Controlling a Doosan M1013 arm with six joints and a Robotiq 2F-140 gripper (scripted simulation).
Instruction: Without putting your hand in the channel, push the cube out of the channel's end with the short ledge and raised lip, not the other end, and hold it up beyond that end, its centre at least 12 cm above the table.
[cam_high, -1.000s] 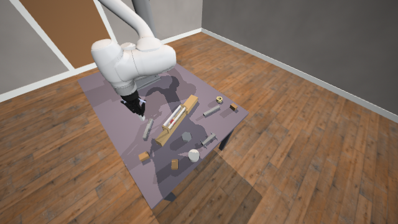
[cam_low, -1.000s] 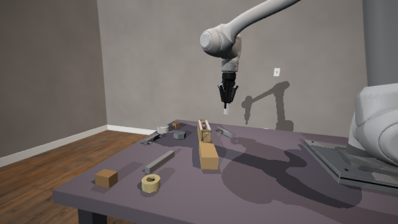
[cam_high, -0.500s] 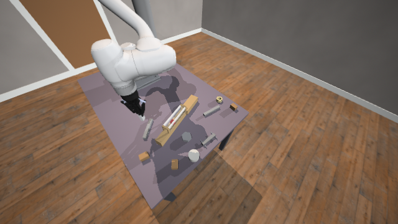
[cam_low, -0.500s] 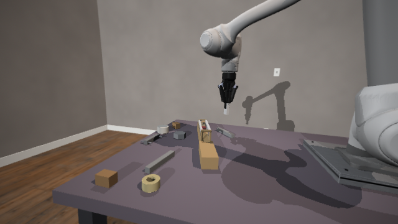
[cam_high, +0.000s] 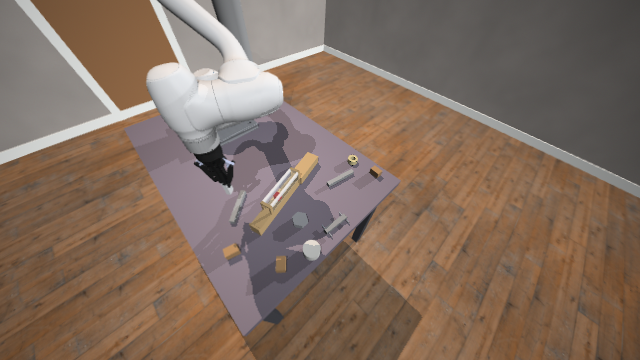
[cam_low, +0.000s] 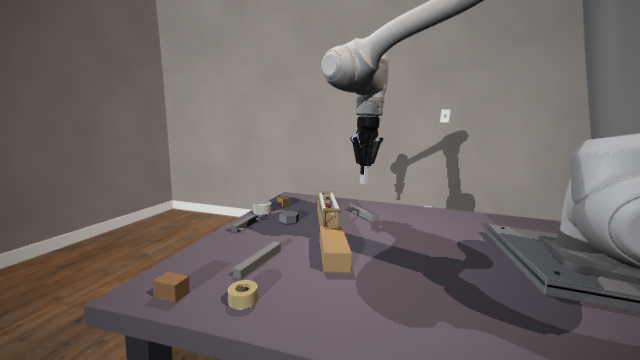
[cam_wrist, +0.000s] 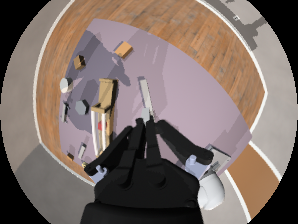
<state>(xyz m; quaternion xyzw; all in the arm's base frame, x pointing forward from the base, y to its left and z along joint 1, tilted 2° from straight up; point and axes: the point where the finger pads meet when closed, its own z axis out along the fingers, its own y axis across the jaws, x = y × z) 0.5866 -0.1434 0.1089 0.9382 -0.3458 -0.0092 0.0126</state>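
The channel lies 7 cm ahead of my hand, 18 cm to the left of it and 10 cm below it. From my hand the other things lie so: grey hexagonal piece 20 cm ahead, 18 cm to the left, 14 cm below; then white disc 33 cm ahead, 15 cm to the left, 13 cm below; then grey handle piece 30 cm ahead, 29 cm to the left, 14 cm below.
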